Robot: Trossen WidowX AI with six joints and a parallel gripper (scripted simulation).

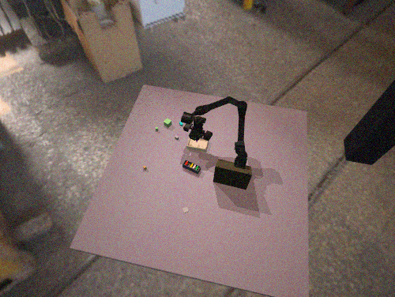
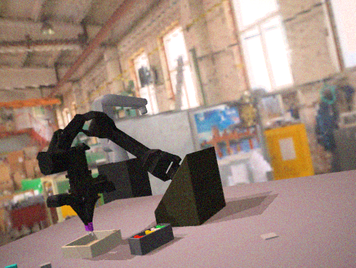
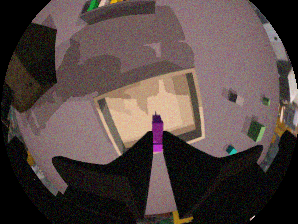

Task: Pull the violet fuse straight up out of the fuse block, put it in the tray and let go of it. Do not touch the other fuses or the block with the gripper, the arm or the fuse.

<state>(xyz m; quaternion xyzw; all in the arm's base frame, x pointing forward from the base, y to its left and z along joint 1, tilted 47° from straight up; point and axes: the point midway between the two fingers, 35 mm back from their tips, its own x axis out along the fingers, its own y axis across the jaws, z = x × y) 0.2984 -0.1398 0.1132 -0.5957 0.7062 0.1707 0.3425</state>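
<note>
Right now my gripper tip is 10 mm above the violet fuse. Round my gripper tip: beige tray 70 mm below; grey bit 150 mm ahead, 20 mm to the right, 60 mm below; teal bit 150 mm ahead, 140 mm to the right, 60 mm below.
</note>
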